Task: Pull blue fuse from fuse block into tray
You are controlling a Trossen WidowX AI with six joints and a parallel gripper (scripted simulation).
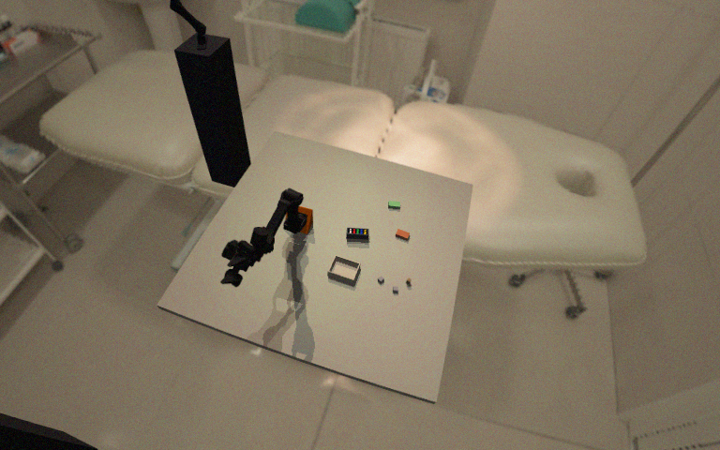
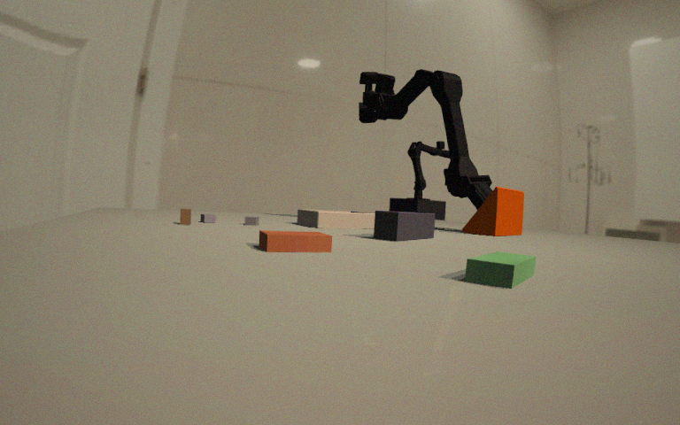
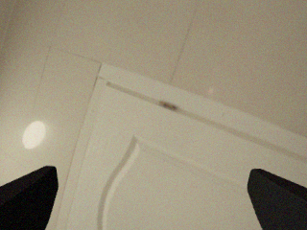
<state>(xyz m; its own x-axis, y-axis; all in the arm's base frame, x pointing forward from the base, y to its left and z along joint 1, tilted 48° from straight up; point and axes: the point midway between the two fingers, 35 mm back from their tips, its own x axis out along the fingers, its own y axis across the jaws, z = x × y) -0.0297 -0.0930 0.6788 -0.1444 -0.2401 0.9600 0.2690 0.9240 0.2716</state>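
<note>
The blue fuse lies 640 mm to the left of my gripper tip, 440 mm below it and 340 mm ahead of it. From my gripper tip the other things lie so: red fuse (630 mm to the left, 440 mm below, 300 mm ahead); then white fuse (620 mm to the left, 440 mm below, 280 mm ahead); then tray (460 mm below, 410 mm to the left, 320 mm ahead).
</note>
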